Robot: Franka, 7 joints.
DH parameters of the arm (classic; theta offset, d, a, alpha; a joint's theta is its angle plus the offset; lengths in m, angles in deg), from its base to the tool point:
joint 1: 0 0.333 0 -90
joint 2: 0 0 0 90
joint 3: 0 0.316 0.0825 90
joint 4: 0 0 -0.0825 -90
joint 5: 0 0.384 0 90
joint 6: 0 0 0.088 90
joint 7: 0 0.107 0 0
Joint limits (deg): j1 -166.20..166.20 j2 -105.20..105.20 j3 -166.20..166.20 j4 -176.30..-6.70 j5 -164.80..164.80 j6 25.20..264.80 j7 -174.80..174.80
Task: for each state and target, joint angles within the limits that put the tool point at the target. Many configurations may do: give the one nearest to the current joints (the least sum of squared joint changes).
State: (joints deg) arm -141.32 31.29 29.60 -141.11 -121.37 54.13 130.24
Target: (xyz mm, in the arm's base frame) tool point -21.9 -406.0 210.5
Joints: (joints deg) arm -125.42 27.78 47.35 -151.16 -121.39 51.73 130.24
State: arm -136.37 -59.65 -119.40 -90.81 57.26 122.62 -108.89
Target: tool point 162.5 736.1 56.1
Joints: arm -133.51 -84.10 -132.54 -63.86 58.12 135.14 -108.89
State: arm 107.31 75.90 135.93 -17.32 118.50 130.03 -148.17
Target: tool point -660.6 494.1 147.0
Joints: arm 138.97 105.19 132.45 -6.70 118.58 147.44 -148.17
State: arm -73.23 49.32 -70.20 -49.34 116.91 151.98 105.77
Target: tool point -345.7 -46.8 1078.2
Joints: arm -88.91 10.14 -93.93 -38.11 115.63 173.38 105.77
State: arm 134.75 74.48 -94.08 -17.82 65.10 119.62 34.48
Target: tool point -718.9 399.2 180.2
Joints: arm 156.67 97.15 -90.50 -6.70 67.03 117.25 34.48
